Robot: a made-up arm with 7 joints. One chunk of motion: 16 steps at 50 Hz.
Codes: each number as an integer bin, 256 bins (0 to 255) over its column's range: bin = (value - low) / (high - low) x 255, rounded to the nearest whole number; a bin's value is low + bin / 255 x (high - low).
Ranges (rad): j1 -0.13..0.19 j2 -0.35..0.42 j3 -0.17..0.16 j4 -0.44..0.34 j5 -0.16..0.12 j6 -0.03..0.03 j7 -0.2..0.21
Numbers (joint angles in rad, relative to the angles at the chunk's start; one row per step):
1: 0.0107 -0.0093 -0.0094 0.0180 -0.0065 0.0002 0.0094
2: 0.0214 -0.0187 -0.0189 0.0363 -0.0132 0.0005 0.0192
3: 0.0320 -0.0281 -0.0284 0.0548 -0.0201 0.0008 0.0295
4: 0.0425 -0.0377 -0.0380 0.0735 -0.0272 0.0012 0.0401
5: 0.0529 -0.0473 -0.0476 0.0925 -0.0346 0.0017 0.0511
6: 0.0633 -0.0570 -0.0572 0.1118 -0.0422 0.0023 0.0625
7: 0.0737 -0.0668 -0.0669 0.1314 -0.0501 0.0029 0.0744
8: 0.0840 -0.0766 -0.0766 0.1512 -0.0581 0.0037 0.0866
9: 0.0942 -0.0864 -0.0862 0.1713 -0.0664 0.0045 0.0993
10: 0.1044 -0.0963 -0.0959 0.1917 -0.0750 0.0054 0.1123
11: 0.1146 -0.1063 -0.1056 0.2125 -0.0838 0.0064 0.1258
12: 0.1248 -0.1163 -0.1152 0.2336 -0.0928 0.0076 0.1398
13: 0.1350 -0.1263 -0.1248 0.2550 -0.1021 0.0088 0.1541
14: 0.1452 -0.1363 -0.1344 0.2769 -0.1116 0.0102 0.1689
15: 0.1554 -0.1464 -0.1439 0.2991 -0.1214 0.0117 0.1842
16: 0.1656 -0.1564 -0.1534 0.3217 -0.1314 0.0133 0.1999
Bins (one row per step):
1: 112 113 124 150 140 128 130
2: 121 110 117 156 134 130 136
3: 129 107 109 162 127 131 143
4: 137 103 102 168 121 133 149
5: 146 100 95 174 114 135 156
6: 154 97 87 180 107 137 163
7: 162 94 80 187 100 140 171
8: 171 91 72 193 93 143 178
9: 179 87 65 200 85 147 186
10: 187 84 57 207 77 150 194
11: 195 81 50 213 69 155 203
12: 203 77 42 220 61 160 211
13: 211 74 35 227 53 165 220
14: 219 71 28 234 44 171 229
15: 227 67 20 242 35 177 239
16: 236 64 13 249 26 184 249

